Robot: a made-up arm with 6 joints. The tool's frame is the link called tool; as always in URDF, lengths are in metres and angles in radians. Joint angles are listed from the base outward.
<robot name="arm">
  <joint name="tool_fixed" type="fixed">
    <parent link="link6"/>
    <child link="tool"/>
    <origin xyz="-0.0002 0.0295 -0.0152" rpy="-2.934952 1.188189 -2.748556"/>
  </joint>
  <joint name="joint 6" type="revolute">
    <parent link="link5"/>
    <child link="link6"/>
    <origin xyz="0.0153 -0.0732 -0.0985" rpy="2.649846 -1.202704 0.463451"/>
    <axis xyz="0 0 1"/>
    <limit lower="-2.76" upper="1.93"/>
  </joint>
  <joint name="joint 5" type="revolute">
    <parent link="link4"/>
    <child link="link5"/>
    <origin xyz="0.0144 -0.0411 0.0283" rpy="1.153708 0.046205 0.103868"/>
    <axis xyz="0 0 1"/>
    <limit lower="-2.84" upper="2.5"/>
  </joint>
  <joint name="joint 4" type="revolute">
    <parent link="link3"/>
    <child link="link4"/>
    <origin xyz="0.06 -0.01 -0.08" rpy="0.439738 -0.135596 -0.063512"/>
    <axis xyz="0 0 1"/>
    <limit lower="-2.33" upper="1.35"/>
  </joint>
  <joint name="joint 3" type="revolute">
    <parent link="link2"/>
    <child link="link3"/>
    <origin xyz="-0.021 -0.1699 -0.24" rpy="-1.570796 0 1.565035"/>
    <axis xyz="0 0 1"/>
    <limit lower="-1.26" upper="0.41"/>
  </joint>
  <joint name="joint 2" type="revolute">
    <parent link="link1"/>
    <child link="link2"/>
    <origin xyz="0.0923 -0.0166 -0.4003" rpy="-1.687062 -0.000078 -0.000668"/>
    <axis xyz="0 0 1"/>
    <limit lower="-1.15" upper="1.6"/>
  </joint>
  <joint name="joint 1" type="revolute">
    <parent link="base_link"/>
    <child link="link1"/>
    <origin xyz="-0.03 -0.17 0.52" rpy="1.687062 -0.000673 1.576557"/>
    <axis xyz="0 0 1"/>
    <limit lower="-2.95" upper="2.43"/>
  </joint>
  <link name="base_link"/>
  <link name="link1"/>
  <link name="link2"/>
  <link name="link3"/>
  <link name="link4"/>
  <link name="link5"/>
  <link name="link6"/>
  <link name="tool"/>
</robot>
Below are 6 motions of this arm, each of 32 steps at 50 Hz.
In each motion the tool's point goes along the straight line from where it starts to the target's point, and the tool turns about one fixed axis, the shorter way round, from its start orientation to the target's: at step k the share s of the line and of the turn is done. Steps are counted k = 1, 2, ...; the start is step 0. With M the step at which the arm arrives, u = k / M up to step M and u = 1 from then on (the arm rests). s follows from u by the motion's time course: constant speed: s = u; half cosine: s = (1 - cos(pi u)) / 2; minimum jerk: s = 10 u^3 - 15 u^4 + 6 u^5.
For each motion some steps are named. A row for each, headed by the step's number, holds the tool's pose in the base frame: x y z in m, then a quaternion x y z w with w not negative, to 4 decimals.
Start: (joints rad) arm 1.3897 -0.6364 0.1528 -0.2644 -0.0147 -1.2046
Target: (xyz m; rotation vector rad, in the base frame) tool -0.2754 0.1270 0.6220 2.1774 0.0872 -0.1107
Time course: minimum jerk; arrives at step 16
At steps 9, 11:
9: -0.2626 0.1184 0.6284 0.9052 0.0074 -0.1233 0.4067
11: -0.2694 0.1230 0.6250 0.8957 0.0223 -0.0818 0.4364

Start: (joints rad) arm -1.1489 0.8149 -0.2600 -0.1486 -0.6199 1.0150
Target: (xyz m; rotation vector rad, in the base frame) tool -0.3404 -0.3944 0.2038 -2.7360 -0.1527 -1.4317
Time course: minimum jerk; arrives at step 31
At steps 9, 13, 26, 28, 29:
9: -0.4185 -0.3474 0.1903 -0.9390 -0.0380 -0.0836 0.3315
13: -0.4000 -0.3585 0.1935 -0.9470 -0.0416 -0.1788 0.2637
26: -0.3434 -0.3926 0.2033 -0.8909 -0.0491 -0.4500 0.0373
28: -0.3411 -0.3940 0.2037 -0.8862 -0.0493 -0.4598 0.0279
29: -0.3406 -0.3943 0.2038 -0.8851 -0.0494 -0.4620 0.0259

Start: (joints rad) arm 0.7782 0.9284 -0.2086 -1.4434 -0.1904 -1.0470
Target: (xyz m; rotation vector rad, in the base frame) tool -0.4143 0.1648 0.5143 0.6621 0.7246 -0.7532
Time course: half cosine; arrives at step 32
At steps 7, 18, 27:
7: -0.4358 0.1954 0.5535 0.3674 0.5280 0.0130 0.7655
18: -0.4241 0.1787 0.5321 0.3438 0.4348 -0.1908 0.8101
27: -0.4157 0.1668 0.5169 0.3160 0.3545 -0.3299 0.8159

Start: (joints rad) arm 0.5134 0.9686 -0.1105 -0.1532 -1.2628 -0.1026
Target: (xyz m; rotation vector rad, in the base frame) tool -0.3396 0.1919 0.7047 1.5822 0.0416 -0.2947
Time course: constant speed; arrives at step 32
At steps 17, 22, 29, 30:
17: -0.3567 0.2085 0.5880 0.4952 0.0556 -0.1581 0.8525
22: -0.3510 0.2029 0.6269 0.5711 0.0436 -0.1506 0.8058
29: -0.3430 0.1952 0.6814 0.6694 0.0262 -0.1380 0.7295
30: -0.3419 0.1941 0.6891 0.6826 0.0237 -0.1360 0.7176

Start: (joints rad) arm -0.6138 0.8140 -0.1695 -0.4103 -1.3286 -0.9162
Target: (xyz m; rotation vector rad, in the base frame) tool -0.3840 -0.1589 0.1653 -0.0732 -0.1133 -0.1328
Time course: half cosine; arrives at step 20
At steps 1, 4, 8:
1: -0.3802 -0.1151 0.1761 -0.0929 -0.0329 -0.1602 0.9822
4: -0.3805 -0.1190 0.1752 -0.0878 -0.0351 -0.1518 0.9839
8: -0.3815 -0.1300 0.1724 -0.0737 -0.0411 -0.1283 0.9881

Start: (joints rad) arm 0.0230 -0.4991 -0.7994 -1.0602 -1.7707 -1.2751
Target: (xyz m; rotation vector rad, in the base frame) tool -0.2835 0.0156 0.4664 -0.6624 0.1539 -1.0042
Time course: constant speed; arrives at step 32
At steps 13, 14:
13: -0.3055 -0.0558 0.3699 -0.2717 0.1350 -0.6889 0.6583
14: -0.3044 -0.0520 0.3750 -0.2744 0.1320 -0.6787 0.6683

